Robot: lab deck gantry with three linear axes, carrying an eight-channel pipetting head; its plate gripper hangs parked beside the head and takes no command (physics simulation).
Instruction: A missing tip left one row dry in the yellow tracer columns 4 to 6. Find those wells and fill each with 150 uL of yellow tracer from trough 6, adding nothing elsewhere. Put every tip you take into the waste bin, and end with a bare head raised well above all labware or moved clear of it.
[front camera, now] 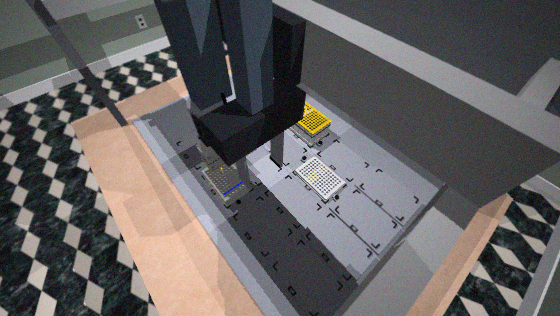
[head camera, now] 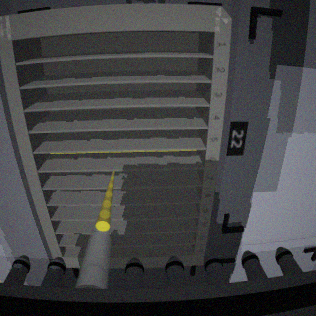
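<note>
The pipetting head (front camera: 230, 132) is over the trough reservoir (front camera: 241, 195) (head camera: 117, 20). One tip (head camera: 95, 257), third channel from the left in the head camera, holds yellow liquid; its end points down at the troughs near number 6. Whether it is dipped in I cannot tell. The other seven nozzles are bare. A thin yellow line (head camera: 125, 151) shows in the reservoir. The white well plate (front camera: 320, 177) has yellow wells, too small to read by row. The yellow tip rack (front camera: 316, 120) is partly hidden behind the head. The parked plate gripper (front camera: 259, 162) hangs open and empty. The waste bin does not show.
A blue-filled trough (front camera: 233, 188) lies near one end of the reservoir. The slot label 22 (head camera: 237, 139) is beside the reservoir. A tall dark wall (front camera: 390, 120) stands along the back of the deck, and a wooden ledge (front camera: 135, 200) runs along the front left.
</note>
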